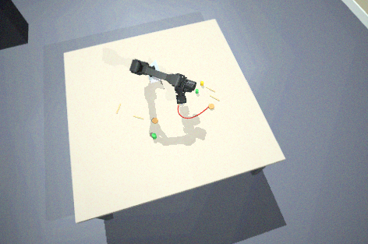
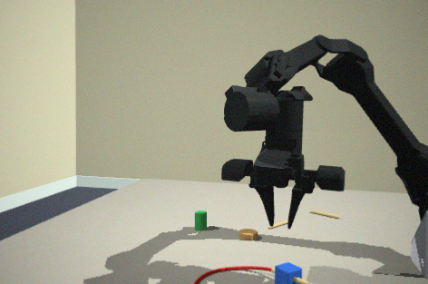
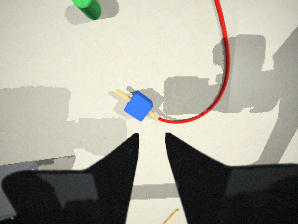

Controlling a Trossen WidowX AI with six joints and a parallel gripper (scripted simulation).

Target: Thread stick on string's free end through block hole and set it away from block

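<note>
Now: the blue block 7 cm below my gripper tip, 1 cm to the left of it and 1 cm behind it. Round my gripper tip: wooden disc 20 cm to the right, 8 cm below, 8 cm ahead; then thin wooden stick 7 cm below; then green cylinder 14 cm to the left, 7 cm below, 5 cm behind.
</note>
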